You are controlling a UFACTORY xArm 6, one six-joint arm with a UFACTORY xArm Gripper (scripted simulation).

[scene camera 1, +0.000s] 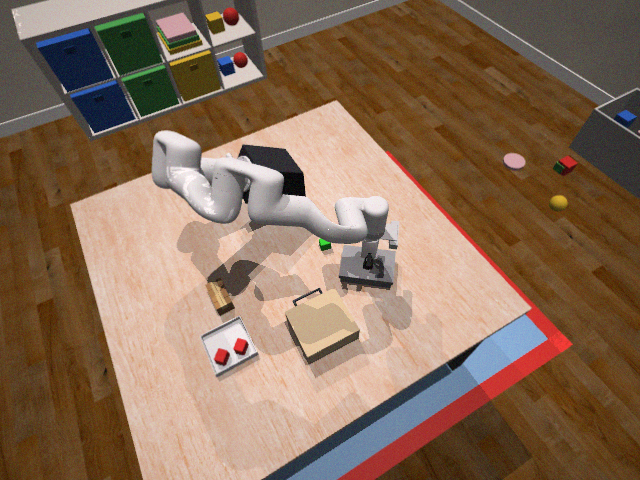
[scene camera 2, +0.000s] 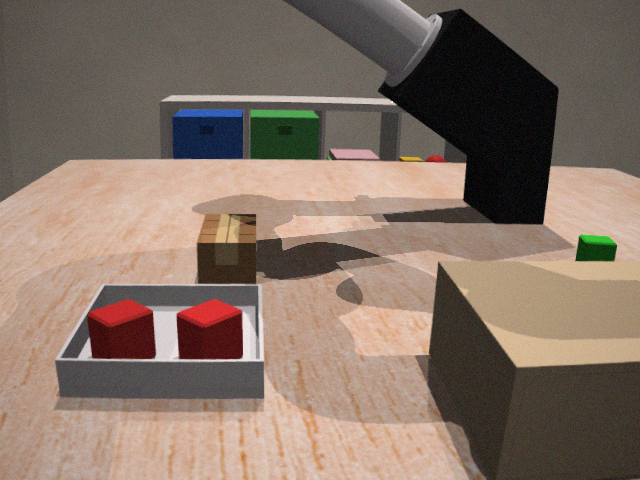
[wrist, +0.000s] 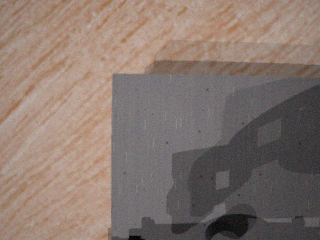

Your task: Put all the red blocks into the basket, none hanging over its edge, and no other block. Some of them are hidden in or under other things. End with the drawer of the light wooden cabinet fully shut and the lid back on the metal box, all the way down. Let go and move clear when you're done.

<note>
I see a light wooden cabinet (scene camera 2: 532,353), a grey basket (scene camera 2: 165,376), a cardboard box (scene camera 2: 226,247), a green block (scene camera 2: 590,247), a flat grey lid (scene camera 1: 351,267), a red block (scene camera 2: 125,330) and a red block (scene camera 2: 212,330).
The light wooden cabinet also shows in scene camera 1 (scene camera 1: 323,324). The grey basket is seen too in scene camera 1 (scene camera 1: 224,336). The flat grey lid shows as well in the wrist view (wrist: 186,149). The wrist view does not show the light wooden cabinet: it is out of frame. The wrist view does not show the grey basket: it is out of frame.
</note>
